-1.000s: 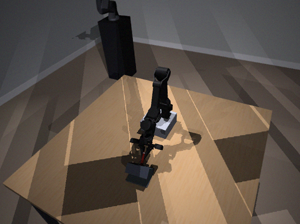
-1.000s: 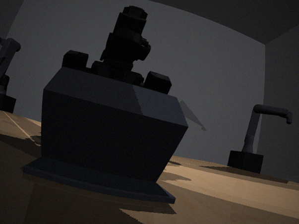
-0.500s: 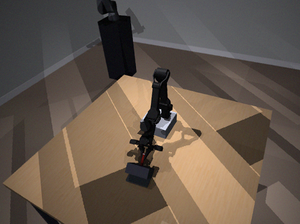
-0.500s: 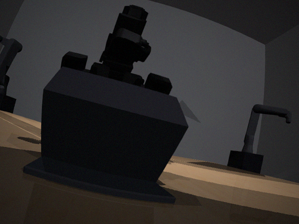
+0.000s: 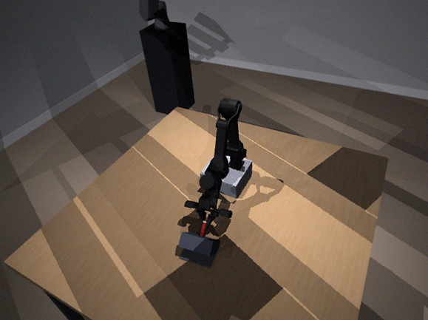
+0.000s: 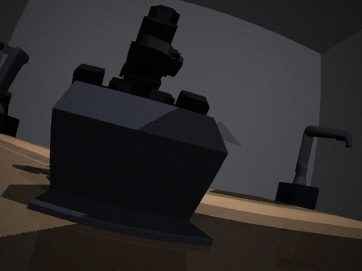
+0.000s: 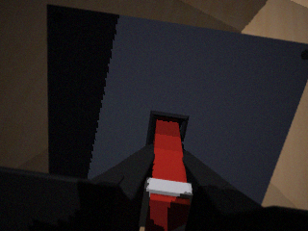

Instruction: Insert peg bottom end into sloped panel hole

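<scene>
Right now the sloped panel is 4 cm ahead of my gripper tip and 3 cm below it. From my gripper tip the other things lie so: peg (1 cm behind, 1 cm above).
</scene>
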